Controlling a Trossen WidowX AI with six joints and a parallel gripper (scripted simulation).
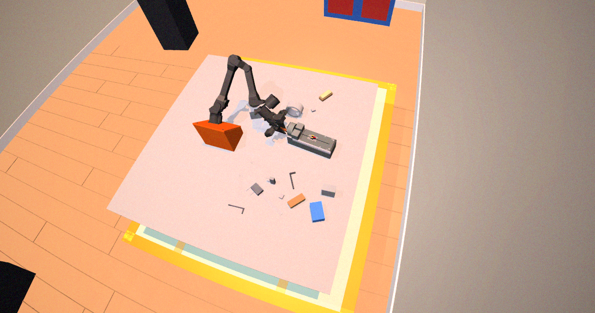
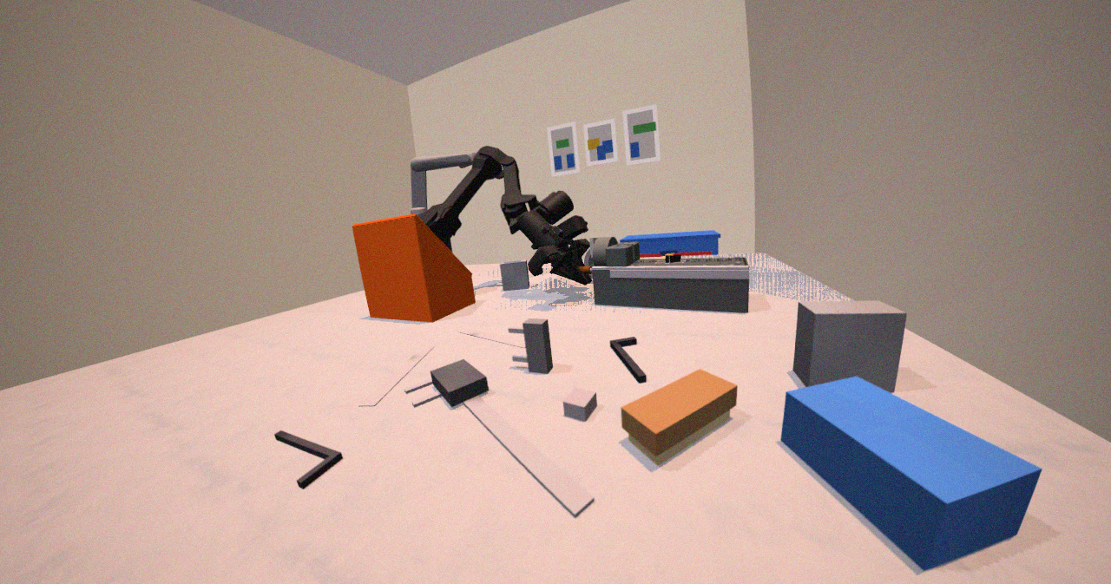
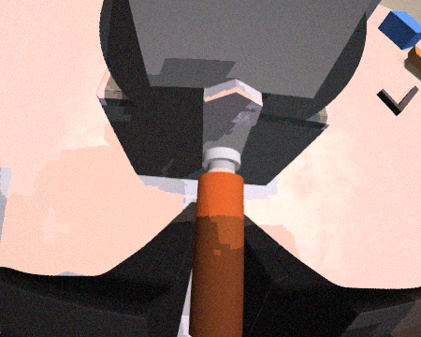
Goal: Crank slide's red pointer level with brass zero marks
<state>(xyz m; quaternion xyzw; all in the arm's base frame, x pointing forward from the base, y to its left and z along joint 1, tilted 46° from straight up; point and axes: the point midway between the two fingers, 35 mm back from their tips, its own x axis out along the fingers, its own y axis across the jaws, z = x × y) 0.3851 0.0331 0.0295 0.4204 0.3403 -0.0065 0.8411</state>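
My gripper tip is now 20 mm past the crank handle, 10 mm to the right of it and 30 mm below it. The rest, counted from my gripper tip: red pointer 170 mm ahead, 40 mm to the right, 50 mm above; then blue block 240 mm ahead, 430 mm to the right, 10 mm below.
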